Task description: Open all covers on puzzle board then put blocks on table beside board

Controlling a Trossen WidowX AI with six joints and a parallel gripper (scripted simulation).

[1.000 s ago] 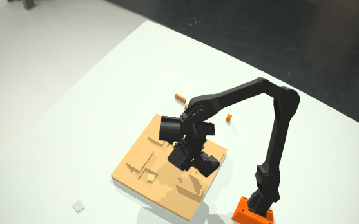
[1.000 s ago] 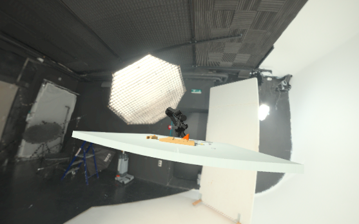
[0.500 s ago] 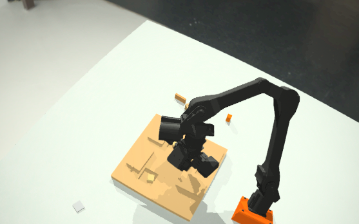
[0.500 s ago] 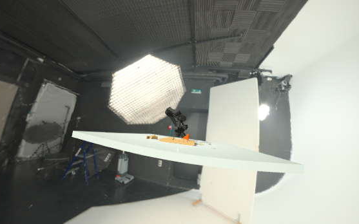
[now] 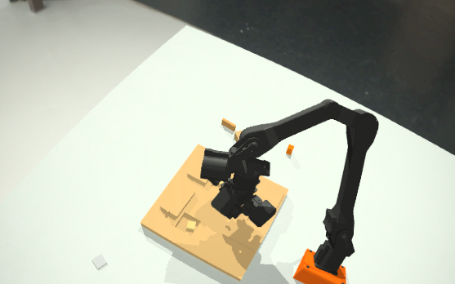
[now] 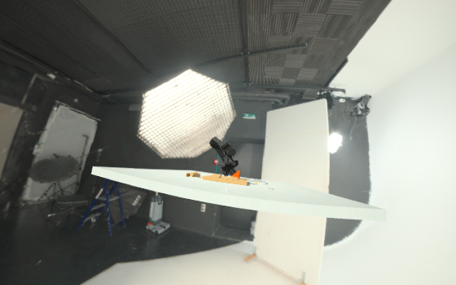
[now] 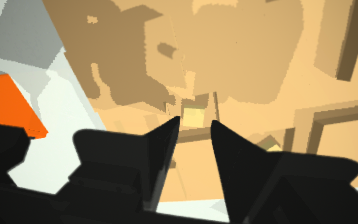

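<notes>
My gripper tip is now 4 cm short of the tan puzzle board and 1 cm above it. Round my gripper tip: orange block (7 cm behind, 26 cm to the right, 2 cm below); tan bar (13 cm ahead, 26 cm to the right, 2 cm below); tan box (6 cm ahead, 23 cm to the right, 2 cm below).
</notes>
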